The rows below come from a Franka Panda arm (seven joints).
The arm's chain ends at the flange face. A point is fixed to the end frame.
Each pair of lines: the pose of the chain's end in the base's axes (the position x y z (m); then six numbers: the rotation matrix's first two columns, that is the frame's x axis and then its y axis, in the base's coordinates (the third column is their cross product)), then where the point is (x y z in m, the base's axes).
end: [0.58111 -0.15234 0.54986 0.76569 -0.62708 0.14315 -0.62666 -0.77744 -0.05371]
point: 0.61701 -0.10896 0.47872
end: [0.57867 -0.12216 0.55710 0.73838 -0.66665 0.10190 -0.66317 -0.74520 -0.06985]
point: 0.61510 -0.07769 0.48691
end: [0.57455 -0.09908 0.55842 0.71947 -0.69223 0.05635 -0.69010 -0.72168 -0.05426]
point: 0.60933 -0.05440 0.48753
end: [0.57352 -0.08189 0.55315 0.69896 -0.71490 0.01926 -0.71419 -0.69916 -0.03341]
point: 0.60677 -0.03747 0.48136
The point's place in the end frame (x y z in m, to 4 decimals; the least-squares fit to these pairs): -0.0099 -0.0524 0.0734
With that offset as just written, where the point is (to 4 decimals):
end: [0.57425 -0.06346 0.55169 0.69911 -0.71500 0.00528 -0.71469 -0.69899 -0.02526]
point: 0.6064 -0.0187 0.4796
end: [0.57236 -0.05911 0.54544 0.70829 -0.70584 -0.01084 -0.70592 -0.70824 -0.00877]
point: 0.6022 -0.0140 0.4726
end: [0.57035 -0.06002 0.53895 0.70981 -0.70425 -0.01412 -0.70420 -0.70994 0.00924]
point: 0.5990 -0.0156 0.4652
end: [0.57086 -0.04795 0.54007 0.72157 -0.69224 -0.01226 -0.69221 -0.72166 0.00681]
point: 0.5990 -0.0030 0.4664
